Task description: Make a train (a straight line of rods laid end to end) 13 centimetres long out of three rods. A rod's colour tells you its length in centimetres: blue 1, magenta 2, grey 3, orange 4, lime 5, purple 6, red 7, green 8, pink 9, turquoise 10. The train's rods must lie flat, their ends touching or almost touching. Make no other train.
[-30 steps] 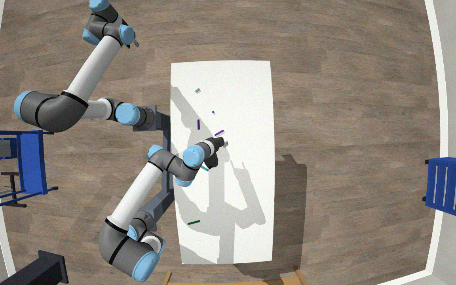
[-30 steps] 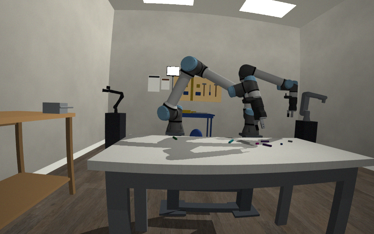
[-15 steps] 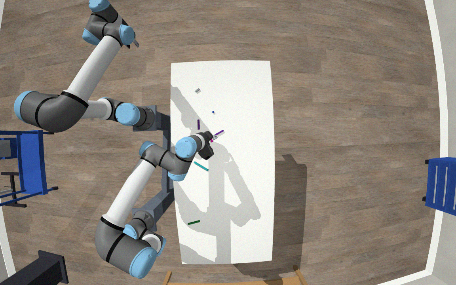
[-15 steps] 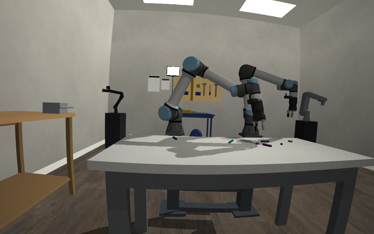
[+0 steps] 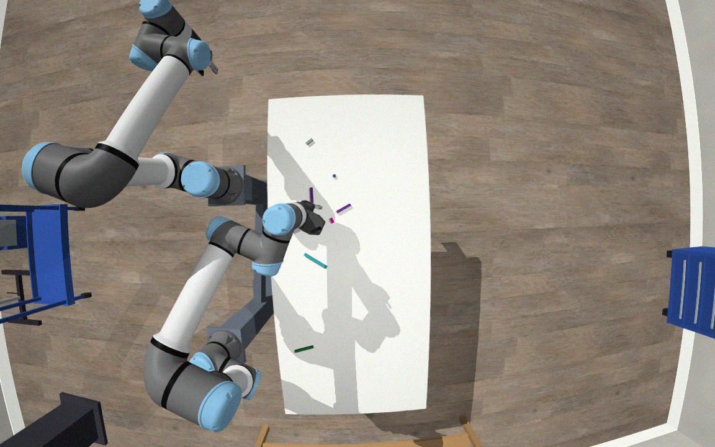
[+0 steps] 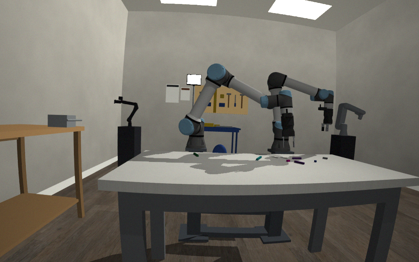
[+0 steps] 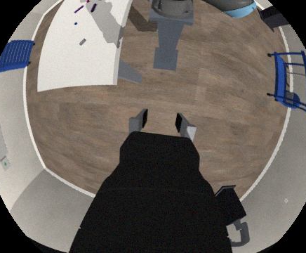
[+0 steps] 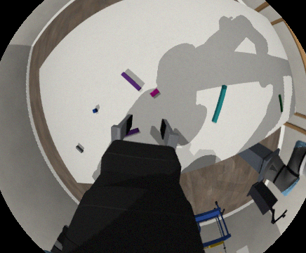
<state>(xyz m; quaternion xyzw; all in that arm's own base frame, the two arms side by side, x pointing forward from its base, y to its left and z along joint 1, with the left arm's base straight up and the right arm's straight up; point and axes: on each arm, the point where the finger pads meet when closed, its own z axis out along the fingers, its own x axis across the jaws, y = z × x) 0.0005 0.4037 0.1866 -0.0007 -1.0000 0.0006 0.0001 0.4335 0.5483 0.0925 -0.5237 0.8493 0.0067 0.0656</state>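
Observation:
Now: right hand 15 cm to the right of the blue rod, 9 cm above it and 5 cm short of it. Also, from my right hand: grey rod 28 cm to the left, 9 cm below, 5 cm behind; magenta rod 9 cm below, 5 cm ahead, 2 cm to the right; turquoise rod 18 cm to the right, 9 cm below.

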